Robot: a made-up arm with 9 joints. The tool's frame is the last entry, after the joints. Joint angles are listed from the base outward. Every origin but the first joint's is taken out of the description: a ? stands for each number. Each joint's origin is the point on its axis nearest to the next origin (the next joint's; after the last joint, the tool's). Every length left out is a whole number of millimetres.
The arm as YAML. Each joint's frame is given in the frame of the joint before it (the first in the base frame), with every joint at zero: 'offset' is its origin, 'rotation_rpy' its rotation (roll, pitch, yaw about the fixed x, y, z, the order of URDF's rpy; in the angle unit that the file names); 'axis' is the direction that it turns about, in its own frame. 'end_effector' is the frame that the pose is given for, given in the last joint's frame.
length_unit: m
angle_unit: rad
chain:
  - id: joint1
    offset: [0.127, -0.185, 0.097]
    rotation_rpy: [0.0, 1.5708, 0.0]
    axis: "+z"
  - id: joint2
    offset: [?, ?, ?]
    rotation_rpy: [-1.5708, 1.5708, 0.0]
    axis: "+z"
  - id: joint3
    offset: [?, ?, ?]
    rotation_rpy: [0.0, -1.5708, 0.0]
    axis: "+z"
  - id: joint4
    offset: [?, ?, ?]
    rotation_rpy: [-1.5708, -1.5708, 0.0]
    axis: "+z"
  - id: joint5
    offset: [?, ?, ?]
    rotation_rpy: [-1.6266, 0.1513, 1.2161]
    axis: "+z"
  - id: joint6
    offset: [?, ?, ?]
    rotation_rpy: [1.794, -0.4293, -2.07]
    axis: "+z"
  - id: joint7
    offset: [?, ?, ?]
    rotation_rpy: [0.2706, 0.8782, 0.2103]
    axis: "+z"
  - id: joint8
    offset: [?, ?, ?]
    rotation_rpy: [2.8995, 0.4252, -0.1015]
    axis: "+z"
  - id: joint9
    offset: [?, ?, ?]
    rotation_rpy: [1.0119, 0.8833, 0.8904]
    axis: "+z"
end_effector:
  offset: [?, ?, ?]
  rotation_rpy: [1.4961, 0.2, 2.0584]
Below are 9 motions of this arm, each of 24 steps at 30 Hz.
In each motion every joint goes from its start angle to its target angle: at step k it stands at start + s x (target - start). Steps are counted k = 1, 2, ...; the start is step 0. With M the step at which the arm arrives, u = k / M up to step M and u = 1 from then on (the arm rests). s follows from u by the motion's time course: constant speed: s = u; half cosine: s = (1 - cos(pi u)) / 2; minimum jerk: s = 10 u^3 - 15 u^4 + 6 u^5.
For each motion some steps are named. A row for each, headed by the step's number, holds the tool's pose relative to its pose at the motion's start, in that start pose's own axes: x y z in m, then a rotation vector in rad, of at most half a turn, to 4 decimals.
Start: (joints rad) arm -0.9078 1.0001 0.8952 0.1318 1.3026 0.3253 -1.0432 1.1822 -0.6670
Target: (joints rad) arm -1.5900 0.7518 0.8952 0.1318 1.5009 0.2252 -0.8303 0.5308 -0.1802
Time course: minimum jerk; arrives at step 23
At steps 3, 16, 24:
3: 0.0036 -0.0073 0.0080 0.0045 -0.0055 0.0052
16: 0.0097 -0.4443 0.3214 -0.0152 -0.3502 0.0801
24: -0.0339 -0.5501 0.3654 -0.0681 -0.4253 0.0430

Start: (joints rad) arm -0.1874 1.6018 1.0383 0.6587 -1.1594 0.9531 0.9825 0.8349 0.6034
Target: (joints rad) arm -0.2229 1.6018 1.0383 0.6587 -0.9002 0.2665 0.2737 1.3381 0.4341
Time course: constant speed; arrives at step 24
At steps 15, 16, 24:
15: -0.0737 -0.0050 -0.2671 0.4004 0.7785 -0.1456
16: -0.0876 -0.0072 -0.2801 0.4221 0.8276 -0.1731
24: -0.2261 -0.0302 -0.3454 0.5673 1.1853 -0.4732

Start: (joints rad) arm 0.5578 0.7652 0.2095 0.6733 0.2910 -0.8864 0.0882 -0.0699 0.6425
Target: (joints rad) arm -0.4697 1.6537 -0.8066 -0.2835 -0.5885 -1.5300 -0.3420 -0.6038 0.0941
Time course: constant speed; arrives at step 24
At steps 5, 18, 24:
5: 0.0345 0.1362 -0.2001 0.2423 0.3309 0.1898
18: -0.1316 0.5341 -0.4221 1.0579 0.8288 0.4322
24: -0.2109 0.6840 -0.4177 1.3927 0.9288 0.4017

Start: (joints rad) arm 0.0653 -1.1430 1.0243 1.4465 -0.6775 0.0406 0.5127 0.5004 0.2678
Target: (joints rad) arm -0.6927 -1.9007 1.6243 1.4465 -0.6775 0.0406 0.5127 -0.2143 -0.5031
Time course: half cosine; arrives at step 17
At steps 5, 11, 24:
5: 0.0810 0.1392 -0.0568 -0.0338 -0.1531 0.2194
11: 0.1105 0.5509 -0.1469 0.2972 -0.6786 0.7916
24: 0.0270 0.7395 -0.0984 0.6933 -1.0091 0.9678

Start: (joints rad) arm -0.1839 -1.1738 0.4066 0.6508 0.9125 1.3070 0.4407 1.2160 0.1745
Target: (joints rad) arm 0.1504 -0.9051 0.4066 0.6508 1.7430 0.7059 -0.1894 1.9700 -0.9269
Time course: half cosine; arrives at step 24
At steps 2, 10, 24:
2: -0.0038 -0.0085 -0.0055 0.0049 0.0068 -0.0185
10: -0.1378 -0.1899 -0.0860 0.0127 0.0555 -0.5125
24: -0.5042 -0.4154 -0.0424 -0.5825 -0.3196 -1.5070

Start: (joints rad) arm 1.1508 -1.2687 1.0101 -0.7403 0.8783 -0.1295 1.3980 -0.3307 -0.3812
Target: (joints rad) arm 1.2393 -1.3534 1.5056 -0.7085 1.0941 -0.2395 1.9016 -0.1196 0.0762
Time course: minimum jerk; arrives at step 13
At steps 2, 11, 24:
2: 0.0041 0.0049 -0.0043 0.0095 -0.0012 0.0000
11: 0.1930 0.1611 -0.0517 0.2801 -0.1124 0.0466
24: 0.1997 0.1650 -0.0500 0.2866 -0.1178 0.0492

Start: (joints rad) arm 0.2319 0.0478 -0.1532 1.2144 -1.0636 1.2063 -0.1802 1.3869 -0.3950
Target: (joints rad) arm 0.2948 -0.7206 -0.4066 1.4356 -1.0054 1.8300 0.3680 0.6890 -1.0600
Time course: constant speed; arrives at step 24
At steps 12, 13, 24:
12: -0.0397 0.2432 -0.0128 -0.0086 -0.5645 0.9744
13: -0.0508 0.2656 -0.0144 0.0160 -0.6057 1.0584
24: -0.2712 0.4898 -0.0277 0.5720 -0.9474 1.9387

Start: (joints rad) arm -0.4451 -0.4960 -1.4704 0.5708 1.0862 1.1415 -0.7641 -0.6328 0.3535
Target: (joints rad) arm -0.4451 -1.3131 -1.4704 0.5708 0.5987 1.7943 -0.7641 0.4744 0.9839
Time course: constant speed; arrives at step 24
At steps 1, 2, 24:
1: -0.0019 -0.0064 -0.0193 0.0553 0.0574 -0.0273
2: -0.0043 -0.0133 -0.0385 0.1113 0.1135 -0.0538
24: -0.2309 -0.2797 -0.4258 1.4690 0.6935 -0.3732

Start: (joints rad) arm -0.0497 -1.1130 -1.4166 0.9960 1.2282 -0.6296 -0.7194 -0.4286 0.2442
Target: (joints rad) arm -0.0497 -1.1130 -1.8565 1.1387 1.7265 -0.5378 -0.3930 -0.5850 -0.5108
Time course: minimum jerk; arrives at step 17
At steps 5, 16, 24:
5: -0.0241 -0.0390 0.0125 -0.0784 -0.1406 -0.1221
16: -0.2501 -0.2080 0.1894 -0.8248 -0.8374 -0.4338
24: -0.2508 -0.2082 0.1900 -0.8269 -0.8386 -0.4336

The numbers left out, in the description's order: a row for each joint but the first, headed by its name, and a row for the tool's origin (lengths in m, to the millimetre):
joint2: -0.107 -0.376 0.0
joint3: -0.257 0.024 0.0
joint4: 0.115 0.26 0.0
joint5: 0.329 0.055 0.0
joint6: -0.043 0.139 0.0
joint7: -0.171 -0.086 0.0
joint8: -0.333 0.174 0.0
joint9: -0.038 0.019 0.0
tool: 0.037 -0.054 0.0

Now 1 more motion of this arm.
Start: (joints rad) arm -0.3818 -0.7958 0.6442 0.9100 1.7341 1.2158 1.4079 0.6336 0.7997
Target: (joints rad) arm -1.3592 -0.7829 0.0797 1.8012 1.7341 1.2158 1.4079 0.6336 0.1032
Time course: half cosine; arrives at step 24
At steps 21, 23, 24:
21: 0.0771 0.2381 1.1711 0.4038 -2.5099 0.3024
23: 0.0482 0.2397 1.1922 0.4401 -2.5947 0.3130
24: 0.0444 0.2399 1.1947 0.4449 -2.6054 0.3144

